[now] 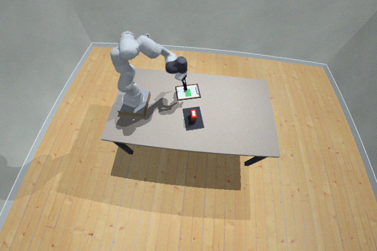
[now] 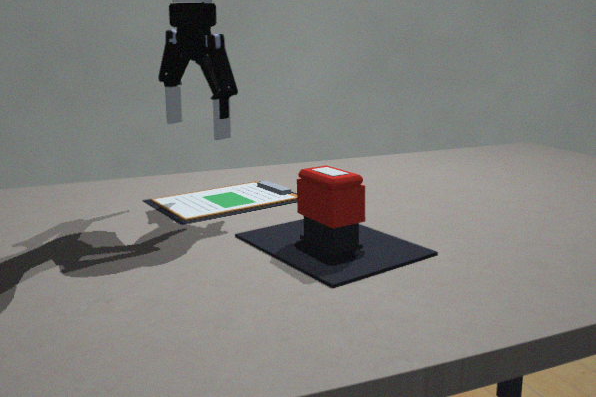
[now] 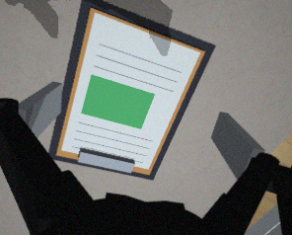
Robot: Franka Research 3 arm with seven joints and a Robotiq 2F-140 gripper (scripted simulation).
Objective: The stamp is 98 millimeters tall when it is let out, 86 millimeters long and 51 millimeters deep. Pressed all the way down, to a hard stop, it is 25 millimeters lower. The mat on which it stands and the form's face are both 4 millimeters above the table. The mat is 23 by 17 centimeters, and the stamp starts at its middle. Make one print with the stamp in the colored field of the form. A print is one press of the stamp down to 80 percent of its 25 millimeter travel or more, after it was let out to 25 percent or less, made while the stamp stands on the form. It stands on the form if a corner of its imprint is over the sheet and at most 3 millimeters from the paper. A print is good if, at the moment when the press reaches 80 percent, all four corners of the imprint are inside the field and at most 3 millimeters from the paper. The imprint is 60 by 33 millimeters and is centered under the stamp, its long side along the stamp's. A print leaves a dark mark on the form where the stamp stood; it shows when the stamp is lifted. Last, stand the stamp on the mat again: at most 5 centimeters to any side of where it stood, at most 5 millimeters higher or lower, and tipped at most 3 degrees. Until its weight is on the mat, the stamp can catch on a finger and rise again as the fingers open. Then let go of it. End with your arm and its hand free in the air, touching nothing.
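The stamp is 14 cm ahead of my hand, 27 cm to the right of it and 9 cm below it. From my hand the other things lie so: form (6 cm ahead, 2 cm to the left, 14 cm below); dark mat (14 cm ahead, 27 cm to the right, 14 cm below).
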